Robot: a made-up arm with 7 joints. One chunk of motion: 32 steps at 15 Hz.
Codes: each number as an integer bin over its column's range. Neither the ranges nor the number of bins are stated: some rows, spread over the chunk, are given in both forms.
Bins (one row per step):
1: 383 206 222 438 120 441
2: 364 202 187 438 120 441
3: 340 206 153 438 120 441
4: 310 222 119 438 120 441
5: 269 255 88 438 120 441
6: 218 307 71 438 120 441
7: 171 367 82 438 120 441
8: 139 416 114 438 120 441
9: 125 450 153 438 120 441
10: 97 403 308 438 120 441
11: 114 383 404 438 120 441
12: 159 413 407 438 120 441
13: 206 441 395 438 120 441
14: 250 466 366 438 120 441
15: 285 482 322 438 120 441
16: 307 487 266 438 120 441
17: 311 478 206 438 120 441
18: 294 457 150 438 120 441
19: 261 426 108 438 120 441
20: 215 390 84 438 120 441
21: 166 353 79 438 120 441
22: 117 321 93 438 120 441
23: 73 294 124 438 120 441
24: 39 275 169 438 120 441
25: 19 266 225 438 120 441
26: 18 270 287 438 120 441
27: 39 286 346 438 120 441
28: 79 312 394 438 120 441
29: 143 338 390 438 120 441
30: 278 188 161 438 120 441
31: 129 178 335 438 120 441
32: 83 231 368 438 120 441
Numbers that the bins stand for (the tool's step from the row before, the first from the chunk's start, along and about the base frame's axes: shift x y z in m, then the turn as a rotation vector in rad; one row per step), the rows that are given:
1: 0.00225 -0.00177 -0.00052 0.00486 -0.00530 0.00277
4: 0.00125 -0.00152 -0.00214 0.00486 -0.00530 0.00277
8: -0.00110 0.00151 -0.00222 0.00486 -0.00530 0.00277
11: -0.00144 0.00100 0.00232 0.00486 -0.00530 0.00277
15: 0.00090 0.00255 0.00104 0.00486 -0.00530 0.00277
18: 0.00103 0.00215 -0.00165 0.00486 -0.00530 0.00277
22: -0.00140 0.00003 -0.00254 0.00486 -0.00530 0.00277
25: -0.00274 -0.00084 -0.00048 0.00486 -0.00530 0.00277
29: -0.00104 0.00029 0.00211 0.00486 -0.00530 0.00277
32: -0.00186 -0.00138 0.00176 0.00486 -0.00530 0.00277
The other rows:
2: 0.00199 -0.00184 -0.00107 0.00486 -0.00530 0.00277
3: 0.00166 -0.00177 -0.00160 0.00486 -0.00530 0.00277
5: 0.00068 -0.00101 -0.00262 0.00486 -0.00530 0.00277
6: -0.00001 -0.00019 -0.00289 0.00486 -0.00530 0.00277
7: -0.00066 0.00075 -0.00272 0.00486 -0.00530 0.00277
9: -0.00129 0.00205 -0.00160 0.00486 -0.00530 0.00277
10: -0.00167 0.00131 0.00082 0.00486 -0.00530 0.00277
12: -0.00082 0.00147 0.00237 0.00486 -0.00530 0.00277
13: -0.00018 0.00190 0.00218 0.00486 -0.00530 0.00277
14: 0.00042 0.00230 0.00173 0.00486 -0.00530 0.00277
16: 0.00121 0.00262 0.00016 0.00486 -0.00530 0.00277
17: 0.00126 0.00248 -0.00077 0.00486 -0.00530 0.00277
19: 0.00058 0.00167 -0.00231 0.00486 -0.00530 0.00277
20: -0.00005 0.00111 -0.00268 0.00486 -0.00530 0.00277
21: -0.00073 0.00053 -0.00276 0.00486 -0.00530 0.00277
23: -0.00200 -0.00040 -0.00206 0.00486 -0.00530 0.00277
24: -0.00247 -0.00069 -0.00135 0.00486 -0.00530 0.00277
26: -0.00275 -0.00077 0.00049 0.00486 -0.00530 0.00277
27: -0.00247 -0.00052 0.00142 0.00486 -0.00530 0.00277
28: -0.00192 -0.00012 0.00217 0.00486 -0.00530 0.00277
30: 0.00081 -0.00206 -0.00148 0.00486 -0.00530 0.00277
31: -0.00123 -0.00221 0.00124 0.00486 -0.00530 0.00277

